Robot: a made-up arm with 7 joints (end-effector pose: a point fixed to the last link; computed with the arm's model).
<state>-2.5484 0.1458 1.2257 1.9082 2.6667 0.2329 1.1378</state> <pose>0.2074 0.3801 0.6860 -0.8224 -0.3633 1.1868</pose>
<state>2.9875 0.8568 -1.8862 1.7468 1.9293 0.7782 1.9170</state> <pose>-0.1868 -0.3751 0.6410 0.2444 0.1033 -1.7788</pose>
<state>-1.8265 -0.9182 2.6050 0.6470 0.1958 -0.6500 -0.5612</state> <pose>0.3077 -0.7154 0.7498 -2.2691 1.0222 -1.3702</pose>
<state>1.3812 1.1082 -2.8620 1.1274 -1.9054 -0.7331 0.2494</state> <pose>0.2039 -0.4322 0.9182 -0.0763 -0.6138 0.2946</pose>
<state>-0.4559 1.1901 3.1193 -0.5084 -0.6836 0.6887 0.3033</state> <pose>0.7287 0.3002 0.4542 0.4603 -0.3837 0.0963</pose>
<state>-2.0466 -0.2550 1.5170 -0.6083 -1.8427 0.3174 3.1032</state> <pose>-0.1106 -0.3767 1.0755 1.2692 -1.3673 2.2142</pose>
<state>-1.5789 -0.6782 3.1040 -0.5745 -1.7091 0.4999 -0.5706</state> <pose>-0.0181 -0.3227 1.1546 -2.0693 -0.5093 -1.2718</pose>
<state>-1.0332 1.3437 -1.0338 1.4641 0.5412 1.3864 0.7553</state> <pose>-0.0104 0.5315 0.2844 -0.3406 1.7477 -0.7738</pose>
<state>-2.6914 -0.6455 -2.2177 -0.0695 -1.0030 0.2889 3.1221</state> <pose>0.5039 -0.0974 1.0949 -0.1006 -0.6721 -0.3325</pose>
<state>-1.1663 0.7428 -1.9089 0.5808 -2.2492 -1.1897 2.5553</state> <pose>0.0945 0.5569 0.9325 -1.2244 -2.5412 1.3229</pose>
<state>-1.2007 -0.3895 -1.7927 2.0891 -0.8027 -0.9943 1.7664</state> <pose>-0.3876 -0.1229 0.7265 1.1074 1.9282 1.9651</pose>
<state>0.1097 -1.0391 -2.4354 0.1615 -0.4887 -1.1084 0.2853</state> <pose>-0.7246 -0.0089 0.8410 -0.3339 -1.5714 -0.5774</pose>
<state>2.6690 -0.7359 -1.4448 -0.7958 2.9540 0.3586 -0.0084</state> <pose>0.2577 0.5506 0.9685 -1.3637 -1.8120 0.6490</pose>
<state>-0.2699 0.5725 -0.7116 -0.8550 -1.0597 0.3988 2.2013</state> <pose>0.1414 -0.2832 1.0971 2.0093 -0.5481 2.1810</pose>
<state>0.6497 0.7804 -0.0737 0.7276 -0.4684 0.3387 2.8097</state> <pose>0.5107 -0.4403 0.7947 0.8983 0.0260 -0.5005</pose>
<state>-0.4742 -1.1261 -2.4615 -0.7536 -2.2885 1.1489 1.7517</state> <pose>-0.3584 -0.4466 0.9556 1.7615 -0.9446 -0.5500</pose>
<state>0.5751 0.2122 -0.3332 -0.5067 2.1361 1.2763 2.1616</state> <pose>-0.1453 -0.2300 1.1975 0.4486 -1.4276 -2.0350</pose>
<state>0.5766 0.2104 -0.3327 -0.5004 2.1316 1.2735 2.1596</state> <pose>-0.1443 -0.2293 1.1985 0.4424 -1.4273 -2.0295</pose>
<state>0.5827 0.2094 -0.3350 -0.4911 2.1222 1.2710 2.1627</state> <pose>-0.1420 -0.2293 1.1997 0.4329 -1.4177 -2.0250</pose>
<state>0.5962 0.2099 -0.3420 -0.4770 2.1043 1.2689 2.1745</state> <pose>-0.1373 -0.2302 1.2009 0.4182 -1.3923 -2.0216</pose>
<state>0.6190 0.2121 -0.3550 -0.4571 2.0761 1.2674 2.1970</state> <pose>-0.1301 -0.2325 1.2021 0.3974 -1.3477 -2.0195</pose>
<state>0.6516 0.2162 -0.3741 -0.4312 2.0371 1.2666 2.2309</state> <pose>-0.1203 -0.2362 1.2029 0.3703 -1.2824 -2.0185</pose>
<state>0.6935 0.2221 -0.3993 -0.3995 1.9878 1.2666 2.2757</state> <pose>-0.1083 -0.2416 1.2029 0.3379 -1.1972 -2.0175</pose>
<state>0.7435 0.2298 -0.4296 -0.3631 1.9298 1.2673 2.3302</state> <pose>-0.0948 -0.2488 1.2017 0.3013 -1.0944 -2.0159</pose>
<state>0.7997 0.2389 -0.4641 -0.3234 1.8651 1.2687 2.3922</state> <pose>-0.0808 -0.2575 1.1991 0.2629 -0.9784 -2.0118</pose>
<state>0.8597 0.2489 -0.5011 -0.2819 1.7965 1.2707 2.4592</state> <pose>-0.0673 -0.2673 1.1949 0.2243 -0.8543 -2.0041</pose>
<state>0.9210 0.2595 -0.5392 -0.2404 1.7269 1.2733 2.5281</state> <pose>-0.0551 -0.2778 1.1894 0.1879 -0.7282 -1.9921</pose>
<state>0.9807 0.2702 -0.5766 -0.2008 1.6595 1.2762 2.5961</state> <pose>-0.0449 -0.2884 1.1829 0.1550 -0.6060 -1.9760</pose>
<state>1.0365 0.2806 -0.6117 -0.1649 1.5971 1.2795 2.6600</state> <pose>-0.0369 -0.2985 1.1760 0.1271 -0.4937 -1.9570</pose>
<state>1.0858 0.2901 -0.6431 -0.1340 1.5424 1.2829 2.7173</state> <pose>-0.0312 -0.3076 1.1693 0.1045 -0.3956 -1.9367</pose>
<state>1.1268 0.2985 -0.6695 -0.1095 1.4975 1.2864 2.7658</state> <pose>-0.0276 -0.3153 1.1633 0.0875 -0.3151 -1.9177</pose>
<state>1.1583 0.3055 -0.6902 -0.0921 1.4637 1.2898 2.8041</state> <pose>-0.0256 -0.3213 1.1584 0.0758 -0.2537 -1.9021</pose>
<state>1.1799 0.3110 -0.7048 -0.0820 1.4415 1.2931 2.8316</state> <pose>-0.0250 -0.3257 1.1550 0.0690 -0.2115 -1.8916</pose>
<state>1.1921 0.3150 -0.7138 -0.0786 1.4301 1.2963 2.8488</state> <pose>-0.0253 -0.3285 1.1528 0.0666 -0.1868 -1.8866</pose>
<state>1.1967 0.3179 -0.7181 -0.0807 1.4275 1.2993 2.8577</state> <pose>-0.0262 -0.3301 1.1518 0.0676 -0.1760 -1.8867</pose>
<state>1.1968 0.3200 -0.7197 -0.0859 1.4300 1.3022 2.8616</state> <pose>-0.0274 -0.3310 1.1514 0.0705 -0.1733 -1.8896</pose>
